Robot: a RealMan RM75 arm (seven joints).
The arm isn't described. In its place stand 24 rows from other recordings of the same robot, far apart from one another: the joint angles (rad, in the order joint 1, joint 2, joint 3, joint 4, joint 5, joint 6, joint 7), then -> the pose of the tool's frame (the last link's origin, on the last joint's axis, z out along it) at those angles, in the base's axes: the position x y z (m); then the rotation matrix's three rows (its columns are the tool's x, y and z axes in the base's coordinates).
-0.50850, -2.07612, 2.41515, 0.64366, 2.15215, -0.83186, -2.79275 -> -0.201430 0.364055 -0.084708; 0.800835 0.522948 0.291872; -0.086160 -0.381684 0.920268; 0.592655 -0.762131 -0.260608
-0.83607, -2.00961, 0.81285, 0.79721, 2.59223, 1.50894, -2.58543 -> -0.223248 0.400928 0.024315; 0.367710 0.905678 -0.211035; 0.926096 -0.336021 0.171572; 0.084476 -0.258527 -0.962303
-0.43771, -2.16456, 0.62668, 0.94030, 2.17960, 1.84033, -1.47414 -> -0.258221 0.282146 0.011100; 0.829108 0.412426 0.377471; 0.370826 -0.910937 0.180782; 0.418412 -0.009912 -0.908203
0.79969, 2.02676, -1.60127, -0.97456, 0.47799, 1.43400, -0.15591 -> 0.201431 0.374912 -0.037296; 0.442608 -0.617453 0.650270; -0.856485 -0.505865 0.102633; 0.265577 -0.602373 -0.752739
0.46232, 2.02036, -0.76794, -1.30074, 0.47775, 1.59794, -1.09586 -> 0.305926 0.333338 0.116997; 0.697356 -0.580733 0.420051; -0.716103 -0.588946 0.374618; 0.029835 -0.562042 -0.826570
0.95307, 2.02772, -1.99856, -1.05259, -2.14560, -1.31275, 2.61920 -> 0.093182 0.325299 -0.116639; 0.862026 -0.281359 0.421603; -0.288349 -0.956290 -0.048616; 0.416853 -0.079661 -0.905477
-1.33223, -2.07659, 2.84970, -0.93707, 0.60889, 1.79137, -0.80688 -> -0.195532 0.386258 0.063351; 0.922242 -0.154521 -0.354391; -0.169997 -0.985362 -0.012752; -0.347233 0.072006 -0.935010
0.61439, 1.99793, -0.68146, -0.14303, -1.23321, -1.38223, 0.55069 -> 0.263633 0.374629 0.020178; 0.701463 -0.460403 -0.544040; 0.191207 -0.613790 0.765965; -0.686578 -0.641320 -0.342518
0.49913, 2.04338, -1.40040, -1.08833, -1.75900, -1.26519, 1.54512 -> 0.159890 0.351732 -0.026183; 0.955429 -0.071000 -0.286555; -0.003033 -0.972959 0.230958; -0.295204 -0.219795 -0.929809
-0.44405, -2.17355, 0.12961, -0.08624, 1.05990, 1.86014, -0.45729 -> -0.284512 0.275095 0.026889; 0.253932 0.893363 0.370703; -0.555424 -0.179089 0.812054; 0.791848 -0.412104 0.450719
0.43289, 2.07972, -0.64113, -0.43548, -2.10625, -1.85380, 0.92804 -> 0.277916 0.238466 -0.030492; 0.783796 -0.190239 -0.591163; -0.173562 -0.981095 0.085604; -0.596272 0.035507 -0.801997
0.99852, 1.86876, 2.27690, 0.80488, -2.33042, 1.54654, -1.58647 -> 0.130878 0.447883 0.077816; 0.998598 0.044196 0.029128; 0.034803 -0.962847 0.267795; 0.039881 -0.266405 -0.963036
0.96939, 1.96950, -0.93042, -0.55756, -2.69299, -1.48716, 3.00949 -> 0.221658 0.399745 -0.000303; -0.009139 -0.926583 0.375978; -0.999907 0.004648 -0.012851; 0.010161 -0.376061 -0.926539
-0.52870, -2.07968, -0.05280, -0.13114, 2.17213, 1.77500, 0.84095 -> -0.218455 0.268365 -0.050701; 0.484597 -0.280568 0.828521; -0.872270 -0.083895 0.481775; -0.065662 -0.956161 -0.285386
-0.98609, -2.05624, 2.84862, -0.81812, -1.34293, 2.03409, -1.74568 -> -0.135214 0.376734 0.169908; 0.130355 0.331672 0.934345; -0.075969 -0.936274 0.342956; 0.988553 -0.115688 -0.096852
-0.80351, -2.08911, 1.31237, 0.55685, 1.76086, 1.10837, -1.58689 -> -0.161600 0.387226 -0.086734; 0.912010 0.341158 0.227705; 0.294350 -0.930989 0.215909; 0.285650 -0.129886 -0.949491
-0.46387, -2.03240, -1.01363, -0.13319, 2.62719, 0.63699, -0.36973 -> -0.390699 0.331568 -0.036358; 0.655589 0.713709 -0.246622; 0.452780 -0.110170 0.884790; 0.604312 -0.691724 -0.395379
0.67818, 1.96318, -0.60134, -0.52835, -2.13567, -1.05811, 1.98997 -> 0.301139 0.415482 0.045158; 0.420447 -0.907213 -0.013734; -0.681512 -0.325767 0.655299; -0.598970 -0.266159 -0.755245
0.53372, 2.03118, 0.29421, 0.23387, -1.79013, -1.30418, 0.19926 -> 0.282487 0.346906 -0.016535; 0.614931 -0.716190 -0.330050; 0.153996 -0.301417 0.940974; -0.773399 -0.629460 -0.075060
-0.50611, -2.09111, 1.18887, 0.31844, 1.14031, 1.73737, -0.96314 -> -0.205986 0.290700 -0.032286; 0.465675 0.283388 0.838354; 0.084172 -0.957229 0.276817; 0.880944 -0.058341 -0.469611
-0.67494, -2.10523, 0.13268, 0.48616, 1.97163, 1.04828, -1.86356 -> -0.305131 0.405092 0.034121; 0.013066 0.987979 0.154035; 0.455757 -0.143000 0.878542; 0.890008 0.058723 -0.452147
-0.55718, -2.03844, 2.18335, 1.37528, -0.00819, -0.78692, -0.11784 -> -0.129003 0.355429 -0.094639; 0.954722 0.129269 -0.267948; 0.284859 -0.656977 0.698024; -0.085802 -0.742746 -0.664053
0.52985, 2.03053, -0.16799, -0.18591, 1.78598, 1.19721, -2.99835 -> 0.342215 0.364947 0.062880; 0.900089 -0.394243 -0.185504; 0.150576 -0.118060 0.981524; -0.408860 -0.911391 -0.046901
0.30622, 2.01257, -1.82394, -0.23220, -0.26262, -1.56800, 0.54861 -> 0.285243 0.266935 -0.017131; 0.557919 -0.525231 -0.642540; 0.107582 -0.721936 0.683545; -0.822893 -0.450489 -0.346277
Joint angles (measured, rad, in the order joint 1, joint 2, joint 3, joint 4, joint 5, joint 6, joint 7), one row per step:
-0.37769 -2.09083 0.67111 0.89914 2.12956 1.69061 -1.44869
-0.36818 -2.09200 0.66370 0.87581 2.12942 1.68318 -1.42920
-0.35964 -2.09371 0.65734 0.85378 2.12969 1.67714 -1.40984
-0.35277 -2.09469 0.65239 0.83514 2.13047 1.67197 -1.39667
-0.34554 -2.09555 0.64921 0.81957 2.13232 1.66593 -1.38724
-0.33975 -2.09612 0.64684 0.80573 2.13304 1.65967 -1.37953
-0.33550 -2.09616 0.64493 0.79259 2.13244 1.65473 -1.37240
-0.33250 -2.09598 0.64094 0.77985 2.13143 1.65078 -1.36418
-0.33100 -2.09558 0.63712 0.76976 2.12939 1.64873 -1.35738
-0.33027 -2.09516 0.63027 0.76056 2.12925 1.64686 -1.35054
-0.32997 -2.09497 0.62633 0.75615 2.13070 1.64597 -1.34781
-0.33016 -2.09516 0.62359 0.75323 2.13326 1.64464 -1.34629
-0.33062 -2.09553 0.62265 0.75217 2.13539 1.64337 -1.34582
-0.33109 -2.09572 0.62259 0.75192 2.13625 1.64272 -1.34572
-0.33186 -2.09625 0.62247 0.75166 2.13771 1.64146 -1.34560
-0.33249 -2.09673 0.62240 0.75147 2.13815 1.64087 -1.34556
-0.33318 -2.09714 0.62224 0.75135 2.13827 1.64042 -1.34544
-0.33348 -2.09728 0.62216 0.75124 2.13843 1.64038 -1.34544
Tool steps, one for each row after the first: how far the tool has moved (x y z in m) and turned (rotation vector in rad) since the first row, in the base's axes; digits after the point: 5 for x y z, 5 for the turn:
-0.00501 -0.00416 -0.00336 0.00320 -0.00792 0.01105
-0.00926 -0.00827 -0.00694 0.00485 -0.01558 0.01955
-0.01277 -0.01174 -0.00991 0.00494 -0.02208 0.02920
-0.01625 -0.01509 -0.01261 0.00428 -0.02593 0.04062
-0.01910 -0.01777 -0.01494 0.00443 -0.02941 0.05071
-0.02129 -0.01992 -0.01696 0.00454 -0.03366 0.05842
-0.02315 -0.02167 -0.01854 0.00653 -0.03856 0.06423
-0.02424 -0.02274 -0.01954 0.00893 -0.04381 0.06739
-0.02545 -0.02358 -0.02012 0.01290 -0.04815 0.07092
-0.02619 -0.02408 -0.02042 0.01413 -0.04956 0.07356
-0.02674 -0.02437 -0.02083 0.01422 -0.04937 0.07577
-0.02695 -0.02441 -0.02118 0.01375 -0.04829 0.07672
-0.02694 -0.02431 -0.02134 0.01344 -0.04762 0.07672
-0.02690 -0.02413 -0.02167 0.01305 -0.04651 0.07677
-0.02674 -0.02396 -0.02190 0.01291 -0.04643 0.07655
-0.02654 -0.02375 -0.02207 0.01306 -0.04655 0.07611
-0.02645 -0.02368 -0.02214 0.01292 -0.04664 0.07594

